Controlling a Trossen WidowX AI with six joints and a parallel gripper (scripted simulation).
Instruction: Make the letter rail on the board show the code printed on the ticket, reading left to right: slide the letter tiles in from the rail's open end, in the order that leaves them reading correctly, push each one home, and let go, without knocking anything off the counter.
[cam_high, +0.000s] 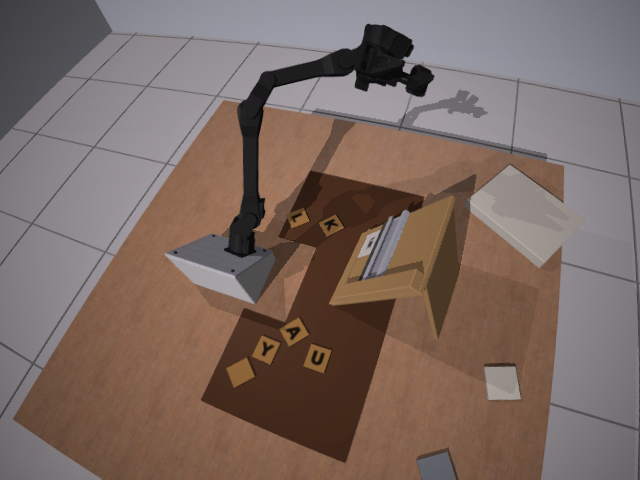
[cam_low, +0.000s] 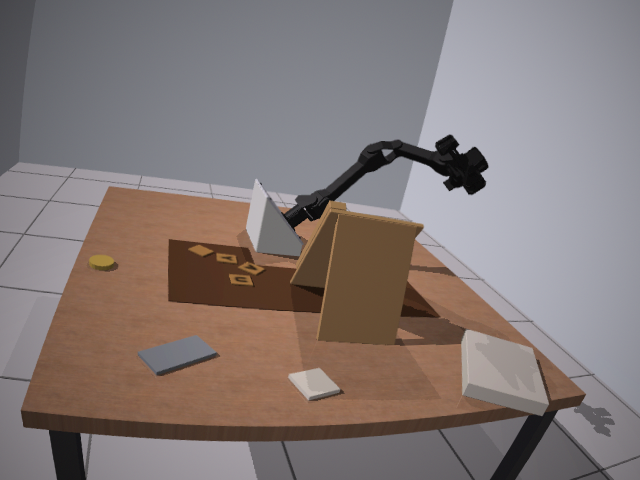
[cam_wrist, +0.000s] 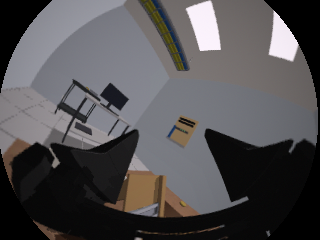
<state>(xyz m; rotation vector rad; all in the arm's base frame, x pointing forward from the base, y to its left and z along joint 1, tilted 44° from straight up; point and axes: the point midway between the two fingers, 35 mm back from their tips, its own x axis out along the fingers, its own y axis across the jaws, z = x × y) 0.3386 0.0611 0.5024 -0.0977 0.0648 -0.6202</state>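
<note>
The white ticket is 400 mm below my gripper tip, 190 mm to the right of it and 10 mm behind it. The rest, counted from my gripper tip: dark brown mat 470 mm below, 350 mm to the right, 110 mm behind; then small white pad 470 mm below, 420 mm ahead, 370 mm to the right; then white slab 460 mm below, 350 mm ahead, 120 mm to the left.
</note>
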